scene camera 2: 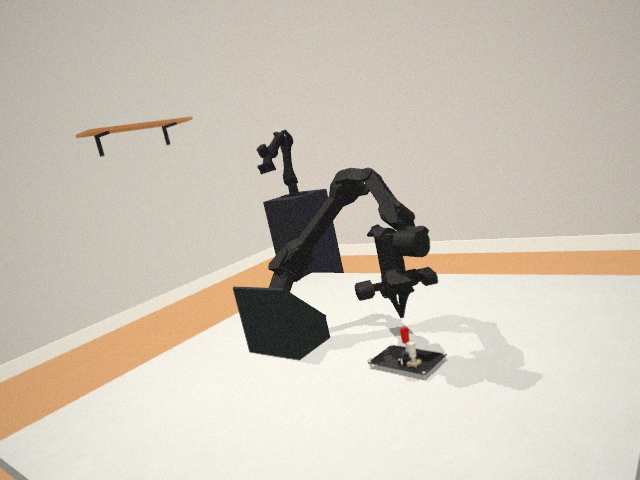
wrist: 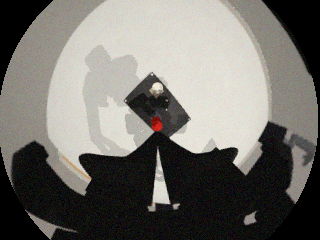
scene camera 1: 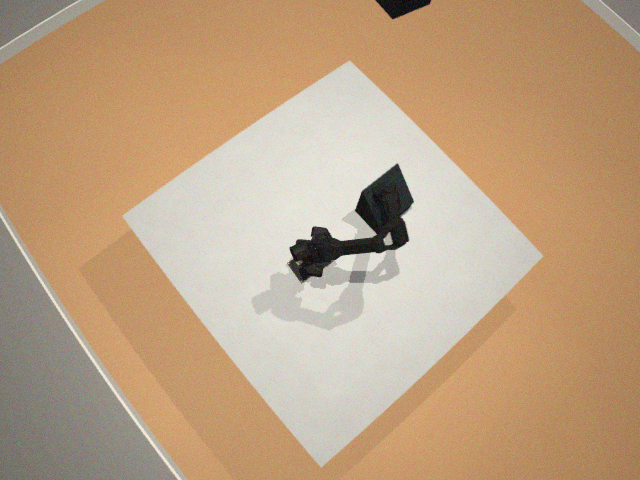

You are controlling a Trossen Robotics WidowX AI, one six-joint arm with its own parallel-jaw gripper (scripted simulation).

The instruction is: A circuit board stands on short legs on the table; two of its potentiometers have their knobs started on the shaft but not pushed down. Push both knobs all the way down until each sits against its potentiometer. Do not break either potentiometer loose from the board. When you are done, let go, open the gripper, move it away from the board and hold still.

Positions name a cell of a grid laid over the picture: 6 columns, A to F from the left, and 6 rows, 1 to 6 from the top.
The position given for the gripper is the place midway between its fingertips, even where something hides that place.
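Gripper (scene camera 2: D4) shut, holding nothing; the wrist camera also shows the gripper (wrist: C4).
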